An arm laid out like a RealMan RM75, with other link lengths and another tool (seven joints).
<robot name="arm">
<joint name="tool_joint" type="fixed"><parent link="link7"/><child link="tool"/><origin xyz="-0.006 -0.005 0.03" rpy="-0.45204 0 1.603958"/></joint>
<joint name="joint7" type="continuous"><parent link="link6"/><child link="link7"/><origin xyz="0 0 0.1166" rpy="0 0 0"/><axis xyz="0 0 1"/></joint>
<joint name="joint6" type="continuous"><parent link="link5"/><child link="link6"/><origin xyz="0 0 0" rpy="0 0 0"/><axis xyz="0 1 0"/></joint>
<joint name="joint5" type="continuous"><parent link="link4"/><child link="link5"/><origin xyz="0 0 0.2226" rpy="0 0 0"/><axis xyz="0 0 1"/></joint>
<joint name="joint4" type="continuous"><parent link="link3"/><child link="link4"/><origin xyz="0 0 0" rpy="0 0 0"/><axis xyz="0 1 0"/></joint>
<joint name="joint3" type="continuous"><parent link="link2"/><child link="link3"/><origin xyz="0 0 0.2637" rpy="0 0 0"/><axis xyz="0 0 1"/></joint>
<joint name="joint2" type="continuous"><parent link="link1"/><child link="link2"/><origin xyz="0 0 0" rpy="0 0 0"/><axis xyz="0 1 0"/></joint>
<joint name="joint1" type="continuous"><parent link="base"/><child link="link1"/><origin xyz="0 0 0.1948" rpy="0 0 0"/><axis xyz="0 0 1"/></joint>
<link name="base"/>
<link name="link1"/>
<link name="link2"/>
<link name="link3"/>
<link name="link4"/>
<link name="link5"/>
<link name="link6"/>
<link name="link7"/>
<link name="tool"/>
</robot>
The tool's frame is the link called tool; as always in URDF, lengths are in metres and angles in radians. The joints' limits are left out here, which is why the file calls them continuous.
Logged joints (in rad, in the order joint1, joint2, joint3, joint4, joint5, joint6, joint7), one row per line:
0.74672 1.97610 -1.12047 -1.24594 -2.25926 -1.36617 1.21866
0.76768 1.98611 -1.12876 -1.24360 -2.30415 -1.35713 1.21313
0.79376 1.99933 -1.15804 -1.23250 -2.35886 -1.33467 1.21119
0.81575 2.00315 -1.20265 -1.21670 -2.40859 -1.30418 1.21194
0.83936 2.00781 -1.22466 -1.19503 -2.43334 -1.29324 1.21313
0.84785 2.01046 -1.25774 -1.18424 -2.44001 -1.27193 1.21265
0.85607 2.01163 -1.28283 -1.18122 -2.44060 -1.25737 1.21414
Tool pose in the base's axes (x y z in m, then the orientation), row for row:
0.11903 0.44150 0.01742 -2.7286 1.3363 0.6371
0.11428 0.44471 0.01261 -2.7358 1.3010 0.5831
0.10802 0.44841 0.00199 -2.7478 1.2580 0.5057
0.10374 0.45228 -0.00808 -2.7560 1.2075 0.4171
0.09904 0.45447 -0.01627 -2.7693 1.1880 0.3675
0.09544 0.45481 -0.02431 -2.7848 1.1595 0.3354
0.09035 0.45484 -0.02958 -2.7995 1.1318 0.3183
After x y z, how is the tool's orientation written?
As a rotation vector, in radians.
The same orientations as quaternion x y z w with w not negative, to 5 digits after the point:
-0.87881 0.43039 0.20519 0.01863
-0.88645 0.42155 0.18894 0.02829
-0.89610 0.41025 0.16492 0.03874
-0.90604 0.39697 0.13712 0.05193
-0.91097 0.39080 0.12089 0.05293
-0.91622 0.38148 0.11035 0.05320
-0.92072 0.37223 0.10468 0.05259

